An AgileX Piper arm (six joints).
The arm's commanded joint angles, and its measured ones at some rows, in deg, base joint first. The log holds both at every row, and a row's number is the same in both.
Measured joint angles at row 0: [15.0, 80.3, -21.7, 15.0, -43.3, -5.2]
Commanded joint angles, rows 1 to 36: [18.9, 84.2, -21.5, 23.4, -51.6, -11.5]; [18.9, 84.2, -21.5, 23.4, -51.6, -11.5]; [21.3, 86.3, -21.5, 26.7, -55.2, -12.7]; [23.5, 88.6, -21.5, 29.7, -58.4, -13.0]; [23.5, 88.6, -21.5, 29.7, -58.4, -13.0]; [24.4, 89.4, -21.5, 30.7, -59.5, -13.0]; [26.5, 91.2, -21.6, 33.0, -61.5, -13.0]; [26.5, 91.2, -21.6, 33.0, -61.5, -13.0]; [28.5, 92.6, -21.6, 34.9, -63.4, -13.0]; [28.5, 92.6, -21.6, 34.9, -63.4, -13.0]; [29.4, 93.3, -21.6, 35.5, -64.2, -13.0]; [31.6, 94.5, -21.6, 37.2, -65.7, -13.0]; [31.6, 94.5, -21.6, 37.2, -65.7, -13.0]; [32.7, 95.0, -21.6, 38.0, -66.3, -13.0]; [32.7, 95.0, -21.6, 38.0, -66.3, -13.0]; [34.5, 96.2, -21.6, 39.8, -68.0, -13.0]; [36.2, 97.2, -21.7, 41.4, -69.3, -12.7]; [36.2, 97.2, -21.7, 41.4, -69.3, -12.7]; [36.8, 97.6, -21.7, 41.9, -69.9, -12.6]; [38.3, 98.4, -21.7, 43.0, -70.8, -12.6]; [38.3, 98.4, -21.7, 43.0, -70.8, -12.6]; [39.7, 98.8, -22.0, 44.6, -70.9, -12.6]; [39.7, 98.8, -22.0, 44.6, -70.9, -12.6]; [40.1, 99.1, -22.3, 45.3, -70.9, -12.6]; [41.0, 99.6, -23.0, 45.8, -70.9, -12.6]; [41.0, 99.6, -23.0, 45.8, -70.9, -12.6]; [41.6, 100.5, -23.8, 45.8, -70.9, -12.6]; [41.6, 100.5, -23.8, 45.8, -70.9, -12.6]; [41.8, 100.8, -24.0, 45.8, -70.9, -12.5]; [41.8, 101.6, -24.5, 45.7, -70.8, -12.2]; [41.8, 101.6, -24.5, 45.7, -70.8, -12.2]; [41.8, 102.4, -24.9, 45.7, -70.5, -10.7]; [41.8, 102.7, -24.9, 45.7, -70.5, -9.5]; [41.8, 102.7, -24.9, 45.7, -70.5, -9.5]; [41.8, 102.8, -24.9, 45.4, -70.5, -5.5]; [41.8, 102.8, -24.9, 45.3, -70.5, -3.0]
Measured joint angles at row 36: [41.7, 102.8, -24.5, 45.6, -69.2, -8.4]
